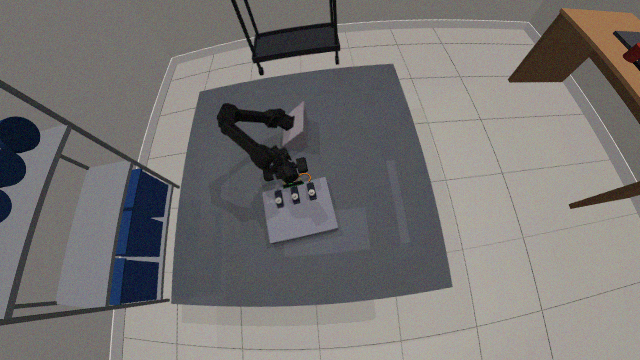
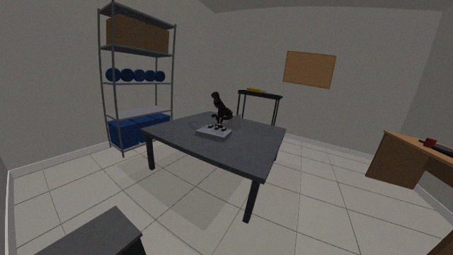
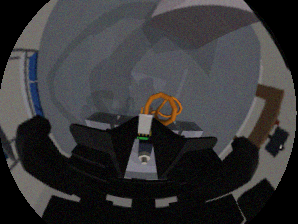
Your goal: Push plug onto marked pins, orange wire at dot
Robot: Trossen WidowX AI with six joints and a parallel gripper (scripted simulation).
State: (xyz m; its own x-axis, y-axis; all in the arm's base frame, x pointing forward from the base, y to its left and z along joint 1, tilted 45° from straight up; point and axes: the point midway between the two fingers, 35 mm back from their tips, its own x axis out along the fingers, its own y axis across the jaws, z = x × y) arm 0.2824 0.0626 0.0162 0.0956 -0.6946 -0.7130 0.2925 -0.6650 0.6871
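Now: gripper tip 30 mm short of the green band and 10 mm to the right of it.
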